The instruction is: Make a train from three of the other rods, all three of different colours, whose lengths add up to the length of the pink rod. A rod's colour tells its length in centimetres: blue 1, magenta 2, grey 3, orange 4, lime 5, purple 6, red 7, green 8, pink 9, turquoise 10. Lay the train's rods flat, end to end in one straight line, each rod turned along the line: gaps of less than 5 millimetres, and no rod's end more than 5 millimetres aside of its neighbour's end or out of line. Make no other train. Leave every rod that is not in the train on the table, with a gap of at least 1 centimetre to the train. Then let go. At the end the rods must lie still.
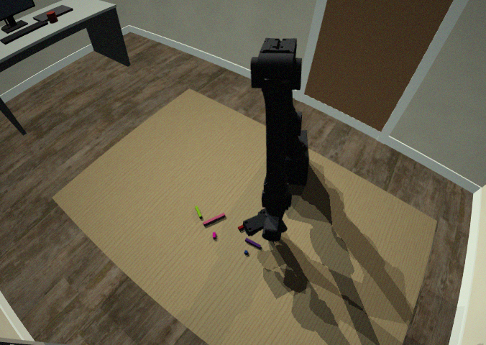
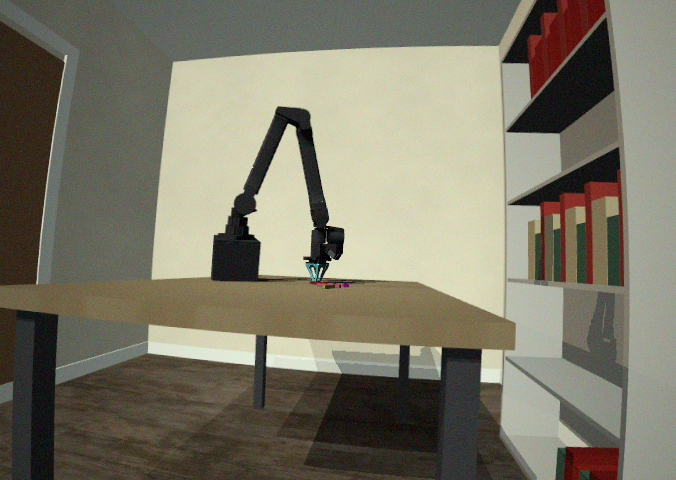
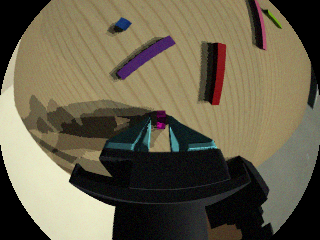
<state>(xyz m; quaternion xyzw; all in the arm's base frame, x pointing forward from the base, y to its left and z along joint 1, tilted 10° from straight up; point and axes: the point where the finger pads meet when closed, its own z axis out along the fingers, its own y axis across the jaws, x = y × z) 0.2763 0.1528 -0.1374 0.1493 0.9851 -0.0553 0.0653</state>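
My hand is 12 cm short of the blue rod. From my hand the other things lie so: red rod 4 cm ahead, 8 cm to the right; pink rod 12 cm ahead, 18 cm to the right; purple rod 8 cm ahead, 1 cm to the right.
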